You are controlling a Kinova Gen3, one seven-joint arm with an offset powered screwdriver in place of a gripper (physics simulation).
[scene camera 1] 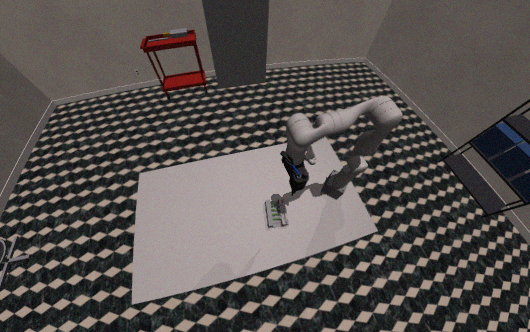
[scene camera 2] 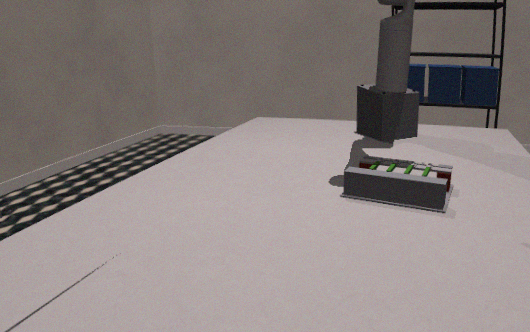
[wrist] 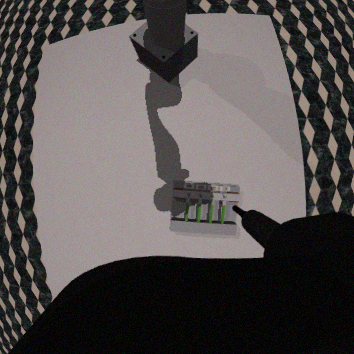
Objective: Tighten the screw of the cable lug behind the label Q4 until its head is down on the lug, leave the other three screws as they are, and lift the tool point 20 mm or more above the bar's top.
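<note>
A small grey terminal unit (scene camera 1: 270, 220) (scene camera 2: 395, 189) (wrist: 204, 227) lies on the white surface. Several green strips (scene camera 2: 409, 170) (wrist: 211, 214) run side by side across it, with reddish parts (scene camera 2: 443, 181) at its ends. The lugs and screws along its far side are too small to tell apart, and no label, Q4 included, can be read. My gripper, a black powered screwdriver (scene camera 1: 294, 192) (wrist: 236, 208), points down above the surface. In the wrist view its tip shows just right of the unit, apart from it. The tool does not show in scene camera 2.
The arm's dark base block (scene camera 2: 382, 115) (wrist: 167, 57) stands beyond the unit. The arm's shadow (wrist: 167, 145) falls across part of the unit. A red cart (scene camera 1: 184, 81) stands by the back wall near a grey pillar (scene camera 1: 237, 40). A rack with blue bins (scene camera 2: 444, 85) stands behind the base.
</note>
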